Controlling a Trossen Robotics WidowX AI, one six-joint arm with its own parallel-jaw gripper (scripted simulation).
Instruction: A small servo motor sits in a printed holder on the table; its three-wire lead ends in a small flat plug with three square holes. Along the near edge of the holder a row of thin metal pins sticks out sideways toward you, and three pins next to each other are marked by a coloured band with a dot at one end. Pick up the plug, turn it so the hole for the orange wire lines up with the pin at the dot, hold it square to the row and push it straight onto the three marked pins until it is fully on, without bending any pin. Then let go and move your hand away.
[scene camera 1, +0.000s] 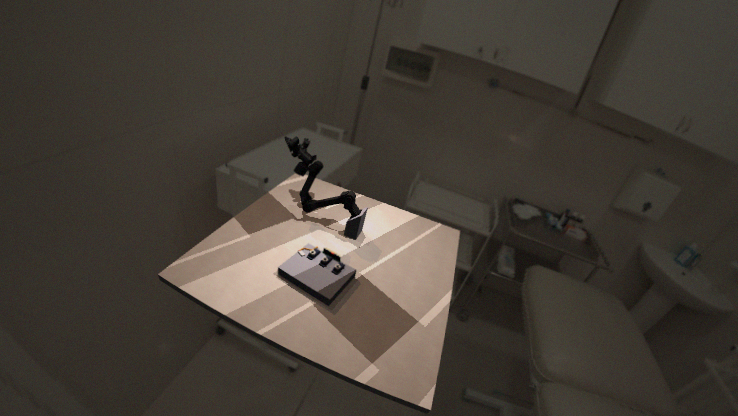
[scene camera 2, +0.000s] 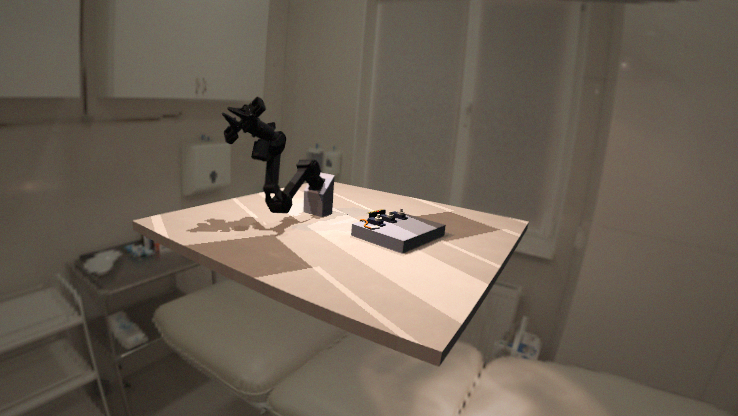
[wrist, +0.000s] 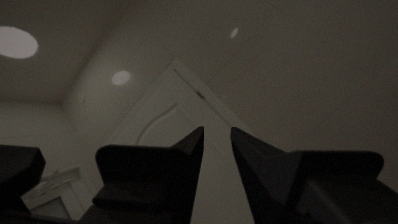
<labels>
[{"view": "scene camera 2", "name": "my gripper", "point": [225, 110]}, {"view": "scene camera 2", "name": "grey printed holder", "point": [403, 236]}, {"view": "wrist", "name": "my gripper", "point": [217, 131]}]
</labels>
